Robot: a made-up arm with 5 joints. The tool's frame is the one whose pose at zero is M. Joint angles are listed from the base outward.
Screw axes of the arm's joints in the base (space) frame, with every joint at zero. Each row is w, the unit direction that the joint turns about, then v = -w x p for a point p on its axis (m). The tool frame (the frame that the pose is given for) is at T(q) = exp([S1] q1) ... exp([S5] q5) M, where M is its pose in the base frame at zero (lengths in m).
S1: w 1 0 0 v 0 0.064 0
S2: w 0 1 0 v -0.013 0 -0.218
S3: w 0 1 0 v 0.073 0 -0.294
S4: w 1 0 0 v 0 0.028 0.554
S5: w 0 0 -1 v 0.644 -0.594 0
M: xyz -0.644 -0.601 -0.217 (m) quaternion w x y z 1 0 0 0
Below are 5 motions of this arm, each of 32 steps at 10 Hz.
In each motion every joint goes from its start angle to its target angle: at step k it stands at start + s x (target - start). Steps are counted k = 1, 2, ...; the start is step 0. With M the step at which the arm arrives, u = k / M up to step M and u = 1 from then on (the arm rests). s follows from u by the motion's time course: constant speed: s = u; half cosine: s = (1 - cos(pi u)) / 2; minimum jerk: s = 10 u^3 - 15 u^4 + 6 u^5.
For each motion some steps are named. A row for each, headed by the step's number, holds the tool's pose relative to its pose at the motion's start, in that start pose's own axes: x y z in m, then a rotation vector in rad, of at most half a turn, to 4 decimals.
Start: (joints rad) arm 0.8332 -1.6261 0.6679 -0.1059 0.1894
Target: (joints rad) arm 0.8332 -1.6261 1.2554 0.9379 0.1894
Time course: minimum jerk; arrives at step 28
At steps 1, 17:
1: -0.0001 0.0001 0.0001 0.0004 0.0003 0.0000
17: -0.0491 0.1503 0.1807 0.6262 0.5309 -0.1059

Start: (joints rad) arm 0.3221 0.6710 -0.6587 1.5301 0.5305
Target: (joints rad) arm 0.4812 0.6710 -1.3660 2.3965 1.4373
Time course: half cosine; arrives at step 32
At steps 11, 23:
11: 0.0046 -0.0116 -0.0025 0.2085 0.1717 -0.0510
23: 0.0053 -0.0736 0.0243 0.3843 0.7199 -0.1229

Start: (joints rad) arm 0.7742 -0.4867 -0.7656 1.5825 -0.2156
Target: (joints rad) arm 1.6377 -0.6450 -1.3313 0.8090 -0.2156
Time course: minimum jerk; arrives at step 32
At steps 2, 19, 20, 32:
2: -0.0009 -0.0011 -0.0008 -0.0015 -0.0015 0.0016
19: -0.1065 -0.3109 -0.2737 -0.5875 -0.5759 0.3175
20: -0.1040 -0.3323 -0.2925 -0.6433 -0.6289 0.3250
32: -0.0792 -0.4304 -0.3748 -0.9462 -0.9140 0.3158

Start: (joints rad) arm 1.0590 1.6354 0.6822 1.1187 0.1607
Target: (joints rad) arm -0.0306 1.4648 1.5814 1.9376 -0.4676
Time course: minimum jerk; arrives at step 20
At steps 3, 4, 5, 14, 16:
3: -0.0095 0.0070 -0.0089 0.0428 -0.0043 -0.0098
4: -0.0201 0.0156 -0.0190 0.0937 -0.0106 -0.0209
5: -0.0341 0.0290 -0.0328 0.1685 -0.0219 -0.0361
14: -0.0929 0.2111 -0.0822 1.3766 -0.5566 -0.2322
16: -0.0883 0.2113 -0.0695 1.5332 -0.6817 -0.2722

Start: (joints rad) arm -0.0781 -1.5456 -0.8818 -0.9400 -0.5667
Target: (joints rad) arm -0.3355 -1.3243 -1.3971 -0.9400 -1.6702
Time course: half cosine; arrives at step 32
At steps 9, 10, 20, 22, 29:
9: 0.0265 -0.0024 -0.0398 -0.0060 -0.0664 0.1759
10: 0.0328 -0.0029 -0.0482 -0.0087 -0.0806 0.2136
20: 0.1233 -0.0082 -0.1422 -0.0807 -0.2407 0.6556
22: 0.1430 -0.0087 -0.1578 -0.1017 -0.2677 0.7353
29: 0.1922 -0.0090 -0.1912 -0.1597 -0.3263 0.9178

